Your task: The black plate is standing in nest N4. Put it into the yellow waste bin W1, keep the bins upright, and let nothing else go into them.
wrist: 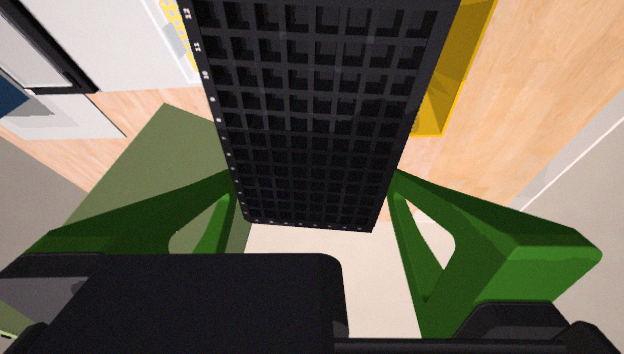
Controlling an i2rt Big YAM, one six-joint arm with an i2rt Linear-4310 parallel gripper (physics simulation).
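Frame: origin at the arm's base, x right, y ahead, z up, level; metres.
Where they show: gripper, fingertip midpoint: (pixel 311 177).
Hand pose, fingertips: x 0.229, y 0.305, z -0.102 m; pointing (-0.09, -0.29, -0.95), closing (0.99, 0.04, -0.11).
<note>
Each offset is from my fingertips to the top centre of the thing. "spot": to the spot under its first point.
The black plate @[dy +0.026, dx -0.001, dz +0.015 m] (pixel 320 107) has a grid of square wells and white row numbers along its left edge. It fills the upper middle of the wrist view. My gripper (pixel 311 177) is shut on the plate, with one green finger against each side edge. The yellow bin @[dy +0.016, dx +0.047, dz -0.116 m] (pixel 454 65) shows partly behind the plate's right edge, lower than the plate as far as I can tell. Its left part is hidden by the plate, and its label does not show. Nest N4 cannot be made out.
An olive-green surface (pixel 165 150) lies behind the left finger. A white holder with a yellow perforated insert @[dy -0.007, dx -0.111, dz -0.169 m] (pixel 173 15) shows at the upper left. Further left are a black-framed item @[spot: dy -0.082, dx -0.376, dz -0.224 m] (pixel 65 62) and a dark blue piece @[spot: dy -0.148, dx -0.519, dz -0.219 m] (pixel 10 95). The wooden table (pixel 530 75) extends at the right.
</note>
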